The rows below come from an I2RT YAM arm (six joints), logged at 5 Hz.
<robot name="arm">
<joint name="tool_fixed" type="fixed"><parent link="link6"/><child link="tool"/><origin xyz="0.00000 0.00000 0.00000" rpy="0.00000 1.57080 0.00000"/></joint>
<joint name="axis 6" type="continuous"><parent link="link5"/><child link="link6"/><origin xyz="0.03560 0.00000 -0.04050" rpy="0.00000 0.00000 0.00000"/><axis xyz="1 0 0"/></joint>
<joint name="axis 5" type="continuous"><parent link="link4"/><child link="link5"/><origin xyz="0.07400 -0.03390 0.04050" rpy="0.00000 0.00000 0.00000"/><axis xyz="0 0 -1"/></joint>
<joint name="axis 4" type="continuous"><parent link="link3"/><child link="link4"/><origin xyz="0.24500 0.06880 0.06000" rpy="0.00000 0.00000 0.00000"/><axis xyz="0 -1 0"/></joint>
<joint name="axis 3" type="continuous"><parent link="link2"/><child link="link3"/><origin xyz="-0.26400 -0.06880 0.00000" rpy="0.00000 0.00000 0.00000"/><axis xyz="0 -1 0"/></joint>
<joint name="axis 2" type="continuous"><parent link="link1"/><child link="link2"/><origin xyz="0.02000 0.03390 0.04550" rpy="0.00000 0.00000 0.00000"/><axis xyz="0 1 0"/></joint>
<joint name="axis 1" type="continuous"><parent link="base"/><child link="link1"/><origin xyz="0.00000 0.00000 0.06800" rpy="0.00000 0.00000 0.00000"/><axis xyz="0 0 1"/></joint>
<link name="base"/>
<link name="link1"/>
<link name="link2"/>
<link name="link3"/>
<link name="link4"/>
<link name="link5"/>
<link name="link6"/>
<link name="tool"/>
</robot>
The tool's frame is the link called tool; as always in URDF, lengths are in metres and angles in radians. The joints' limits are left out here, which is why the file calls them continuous.
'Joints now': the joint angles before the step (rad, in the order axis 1, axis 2, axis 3, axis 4, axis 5, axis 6). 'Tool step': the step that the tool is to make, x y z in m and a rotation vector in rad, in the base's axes. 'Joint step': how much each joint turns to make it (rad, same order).
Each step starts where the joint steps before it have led.
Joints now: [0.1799 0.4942 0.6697 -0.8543 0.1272 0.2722]
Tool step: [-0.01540 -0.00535 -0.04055 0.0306 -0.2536 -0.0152]
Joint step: [-0.0321 -0.2968 -0.2575 0.2182 -0.0084 -0.0183]
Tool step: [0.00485 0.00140 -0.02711 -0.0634 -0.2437 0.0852]
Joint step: [-0.0205 -0.1831 -0.2026 0.2628 -0.0724 -0.1232]
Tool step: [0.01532 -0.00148 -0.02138 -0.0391 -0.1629 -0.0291]
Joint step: [-0.0302 -0.0119 -0.1633 0.3117 0.0045 -0.0569]
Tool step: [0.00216 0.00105 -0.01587 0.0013 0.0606 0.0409]
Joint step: [-0.0085 0.0002 -0.0381 -0.0221 -0.0496 0.0045]
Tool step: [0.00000 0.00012 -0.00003 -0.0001 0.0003 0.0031]
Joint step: [0.0001 0.0002 0.0000 -0.0001 -0.0030 -0.0003]
